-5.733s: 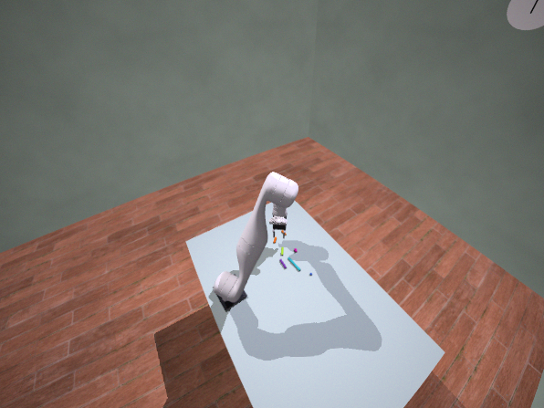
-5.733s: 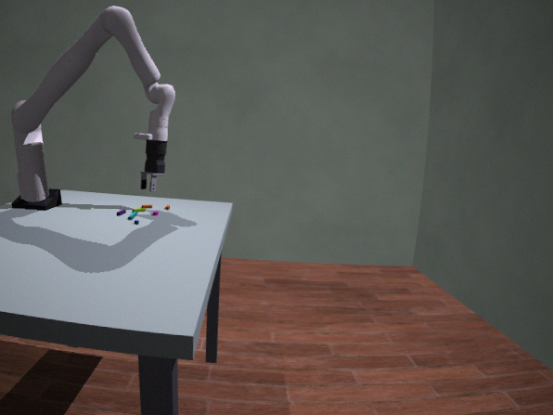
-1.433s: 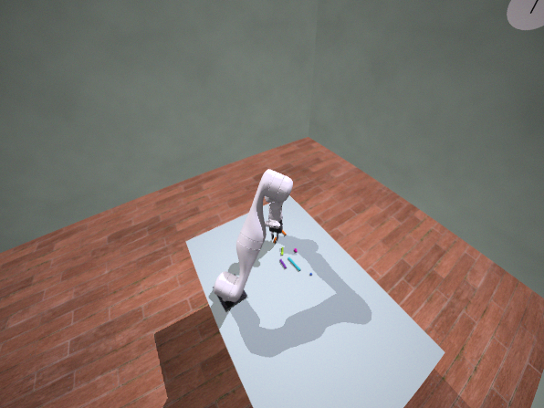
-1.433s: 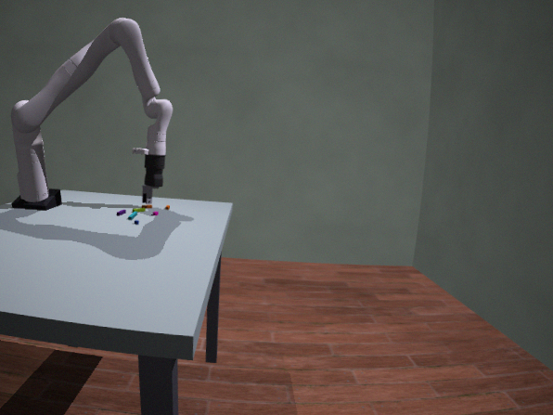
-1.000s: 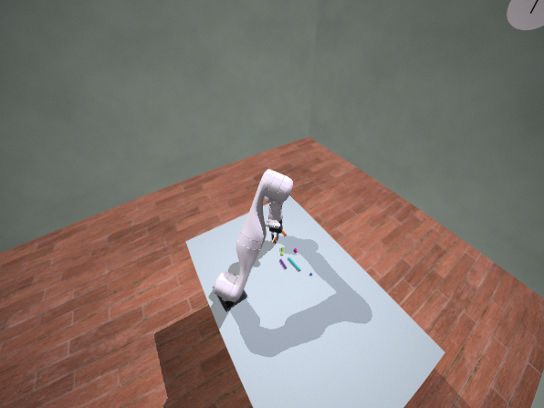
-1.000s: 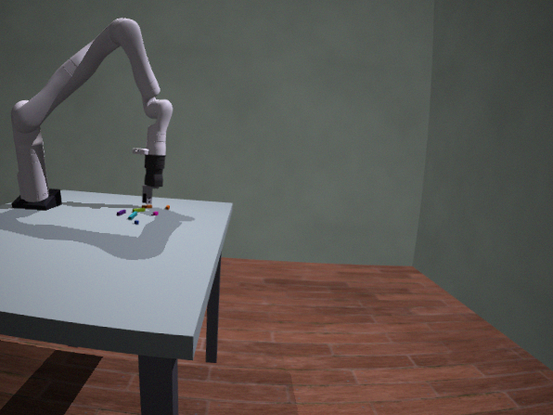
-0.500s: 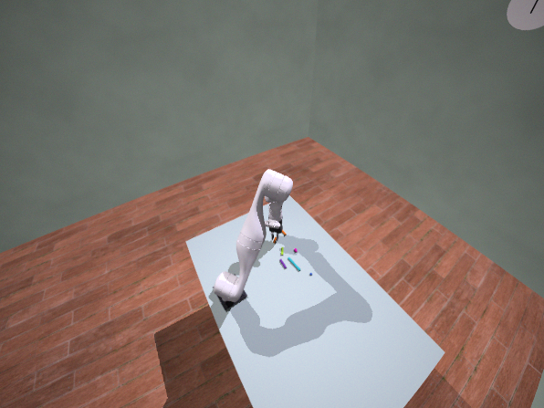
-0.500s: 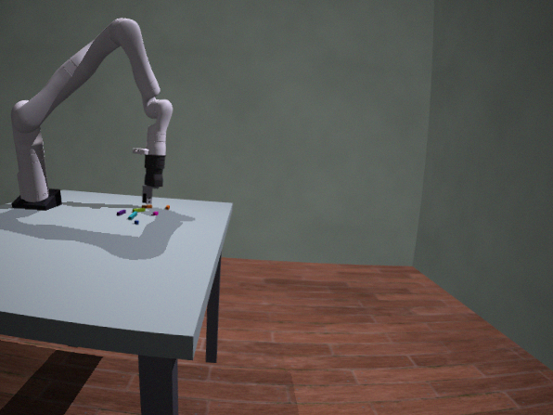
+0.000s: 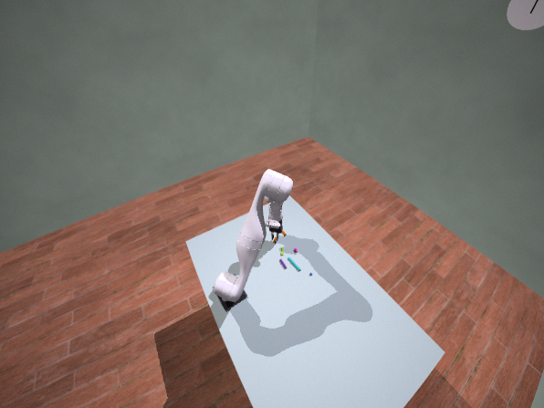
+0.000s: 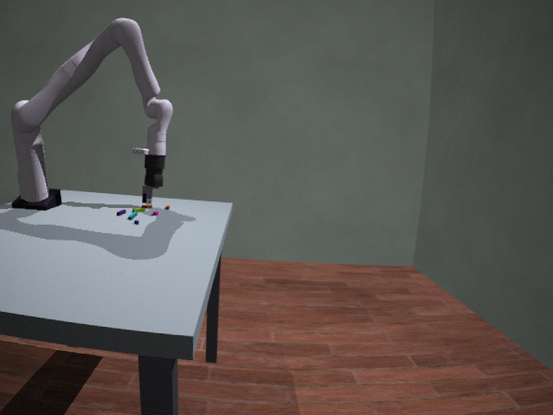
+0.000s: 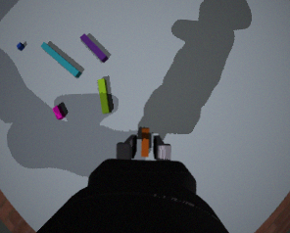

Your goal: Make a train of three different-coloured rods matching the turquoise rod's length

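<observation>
Right now my hand is 40 mm short of the blue rod, 300 mm to the left of it and 30 mm above it. Round my hand: lime rod 10 mm behind, 90 mm to the right, 30 mm below; magenta rod 60 mm ahead, 130 mm to the right, 30 mm below; purple rod 50 mm behind, 160 mm to the right, 30 mm below.
</observation>
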